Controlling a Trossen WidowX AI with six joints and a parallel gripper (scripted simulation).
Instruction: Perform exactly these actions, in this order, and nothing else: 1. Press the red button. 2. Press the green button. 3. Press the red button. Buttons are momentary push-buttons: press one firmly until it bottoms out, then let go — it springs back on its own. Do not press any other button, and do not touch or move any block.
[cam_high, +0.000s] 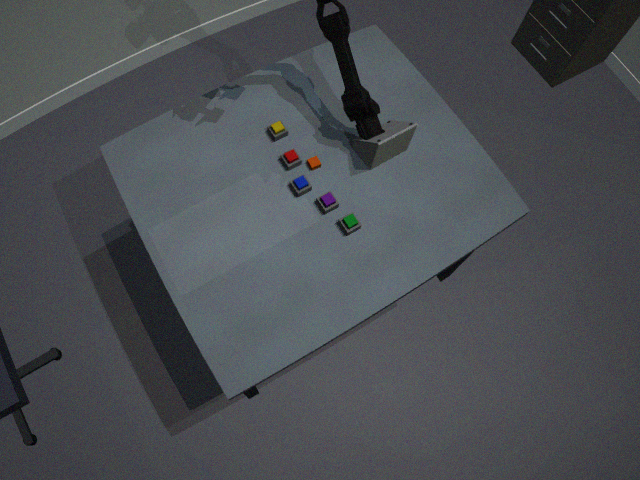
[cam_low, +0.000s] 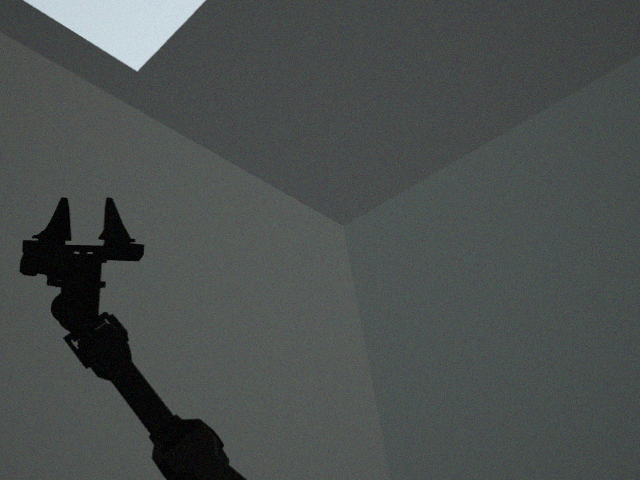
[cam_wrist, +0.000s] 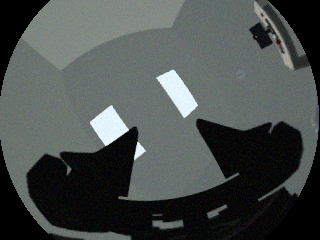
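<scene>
Right now the red button is 660 mm below my gripper tip, 270 mm to the left of it and 60 mm ahead of it. The rest, counted from my gripper tip: small orange block: 680 mm below, 310 mm to the left; then blue button: 660 mm below, 360 mm to the left, 70 mm ahead; then purple button: 660 mm below, 440 mm to the left, 30 mm ahead.
</scene>
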